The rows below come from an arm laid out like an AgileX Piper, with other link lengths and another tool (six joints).
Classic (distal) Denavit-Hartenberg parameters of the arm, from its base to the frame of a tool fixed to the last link. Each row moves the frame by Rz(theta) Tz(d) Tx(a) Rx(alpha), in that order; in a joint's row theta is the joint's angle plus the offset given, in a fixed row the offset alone. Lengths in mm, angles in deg.
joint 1: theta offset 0; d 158.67; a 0; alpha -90
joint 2: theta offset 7.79; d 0; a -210.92; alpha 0
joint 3: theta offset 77.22; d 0; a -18.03; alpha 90
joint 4: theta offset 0; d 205.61; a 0; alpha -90
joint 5: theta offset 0; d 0; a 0; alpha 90
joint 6: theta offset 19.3; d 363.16; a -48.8; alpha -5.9
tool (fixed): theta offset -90; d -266.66; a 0; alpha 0
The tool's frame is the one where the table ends.
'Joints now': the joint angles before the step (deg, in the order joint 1, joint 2, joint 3, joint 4, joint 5, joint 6). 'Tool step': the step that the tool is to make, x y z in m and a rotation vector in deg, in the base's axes. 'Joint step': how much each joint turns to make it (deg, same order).
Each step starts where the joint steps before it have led.
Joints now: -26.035 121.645 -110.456 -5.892 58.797 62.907
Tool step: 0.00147 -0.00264 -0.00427 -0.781 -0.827 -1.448
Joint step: -0.099 0.852 0.002 -1.176 -1.772 1.875
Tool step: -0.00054 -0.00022 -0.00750 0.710 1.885 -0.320
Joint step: -0.001 1.198 -0.071 -0.295 0.913 0.271
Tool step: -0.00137 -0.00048 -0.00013 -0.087 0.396 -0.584
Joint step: -0.072 0.052 -0.003 -0.490 0.338 0.592
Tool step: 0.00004 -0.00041 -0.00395 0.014 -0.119 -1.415
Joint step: 0.000 0.647 -0.002 -0.651 -0.540 1.747
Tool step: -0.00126 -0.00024 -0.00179 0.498 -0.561 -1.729
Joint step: -0.226 0.180 0.002 0.014 -0.256 1.694
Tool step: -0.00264 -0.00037 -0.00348 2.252 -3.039 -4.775
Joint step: -0.944 0.057 -0.003 1.690 -1.298 4.124
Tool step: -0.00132 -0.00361 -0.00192 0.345 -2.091 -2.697
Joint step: -0.857 0.177 0.003 0.302 -1.669 2.209
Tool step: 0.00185 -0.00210 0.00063 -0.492 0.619 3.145
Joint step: -0.118 0.000 0.000 0.980 -0.015 -3.830
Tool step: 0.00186 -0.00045 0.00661 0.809 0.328 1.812
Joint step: -0.171 0.274 -2.517 1.807 2.743 -2.743
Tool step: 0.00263 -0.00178 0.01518 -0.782 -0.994 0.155
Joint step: -0.002 0.355 -4.635 -0.022 3.017 -0.391
